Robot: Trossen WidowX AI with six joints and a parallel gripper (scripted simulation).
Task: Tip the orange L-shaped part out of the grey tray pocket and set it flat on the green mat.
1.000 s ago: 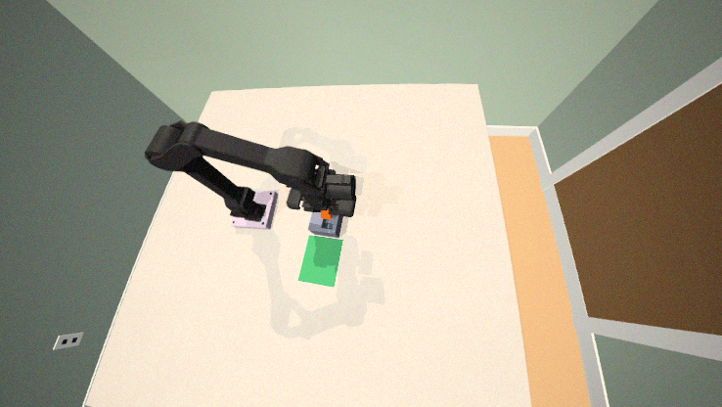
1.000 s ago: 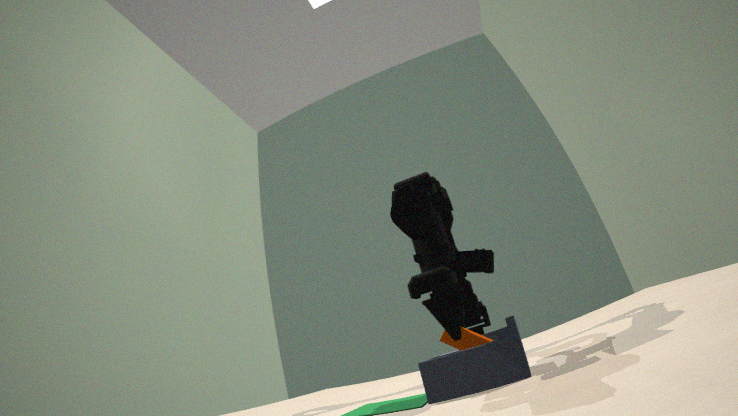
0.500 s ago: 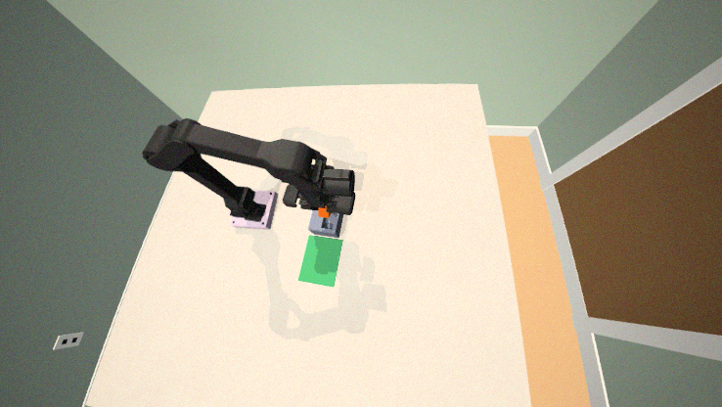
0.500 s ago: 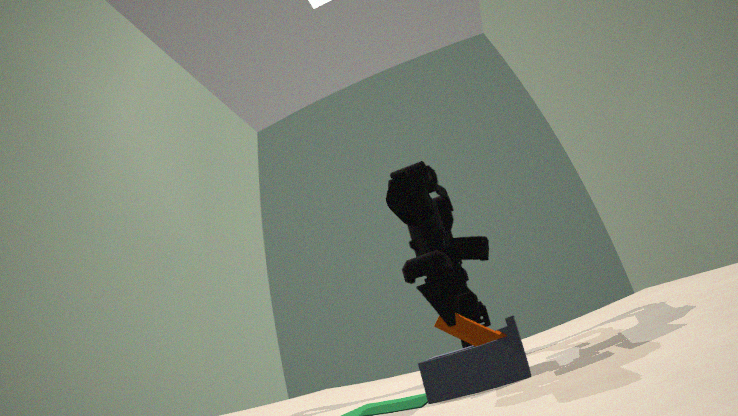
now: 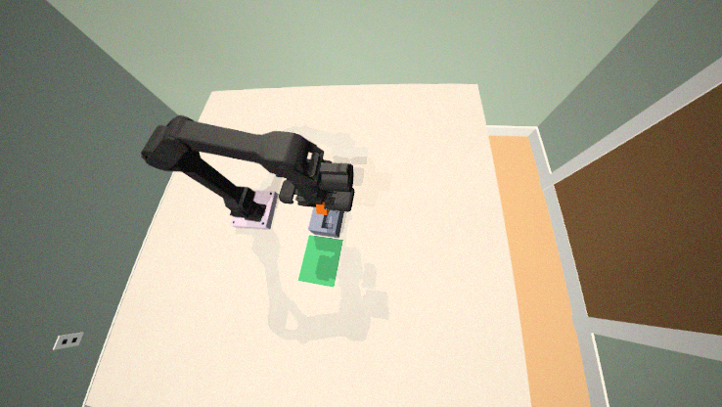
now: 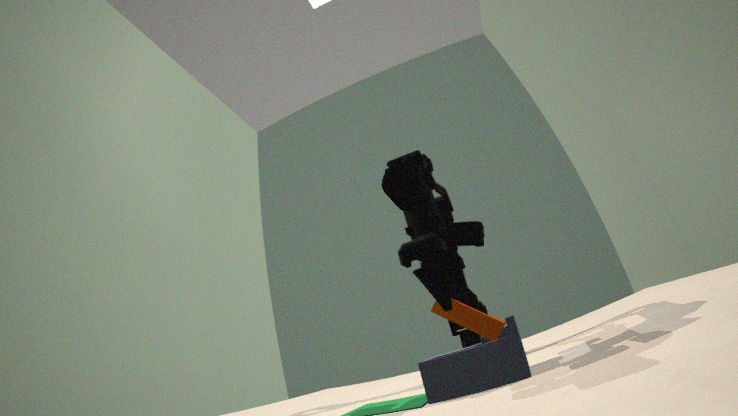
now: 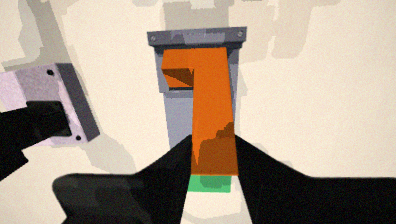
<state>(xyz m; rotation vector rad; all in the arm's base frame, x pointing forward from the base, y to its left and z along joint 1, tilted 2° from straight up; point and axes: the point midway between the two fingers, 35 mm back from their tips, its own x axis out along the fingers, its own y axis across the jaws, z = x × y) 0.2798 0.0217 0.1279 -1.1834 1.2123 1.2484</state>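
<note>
Right now the green mat is 10 mm behind my gripper tip, 140 mm to the right of it and 140 mm below it. Also, from my gripper tip: orange L-shaped part (20 mm behind, 30 mm to the left, 30 mm below).
</note>
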